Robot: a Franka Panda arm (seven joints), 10 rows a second.
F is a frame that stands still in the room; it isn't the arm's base.
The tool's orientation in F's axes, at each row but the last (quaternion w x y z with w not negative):
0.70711, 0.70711, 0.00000, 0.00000
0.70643, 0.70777, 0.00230, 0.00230
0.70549, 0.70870, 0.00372, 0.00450
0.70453, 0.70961, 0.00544, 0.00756
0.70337, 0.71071, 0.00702, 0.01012
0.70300, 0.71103, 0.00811, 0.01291
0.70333, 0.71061, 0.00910, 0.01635
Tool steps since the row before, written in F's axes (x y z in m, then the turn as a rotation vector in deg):
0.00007, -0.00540, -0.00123, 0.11, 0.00, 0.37
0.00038, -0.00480, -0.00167, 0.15, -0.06, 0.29
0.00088, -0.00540, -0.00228, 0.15, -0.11, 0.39
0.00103, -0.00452, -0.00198, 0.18, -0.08, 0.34
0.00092, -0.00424, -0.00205, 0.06, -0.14, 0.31
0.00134, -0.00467, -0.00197, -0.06, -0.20, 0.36
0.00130, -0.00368, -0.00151, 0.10, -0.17, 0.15
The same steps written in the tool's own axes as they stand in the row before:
0.00007, -0.00123, 0.00540, 0.11, 0.37, 0.00
0.00035, -0.00166, 0.00481, 0.15, 0.29, 0.06
0.00081, -0.00226, 0.00542, 0.15, 0.39, 0.11
0.00094, -0.00195, 0.00455, 0.18, 0.34, 0.08
0.00081, -0.00201, 0.00428, 0.06, 0.31, 0.14
0.00119, -0.00193, 0.00473, -0.06, 0.36, 0.19
0.00115, -0.00148, 0.00374, 0.10, 0.15, 0.17

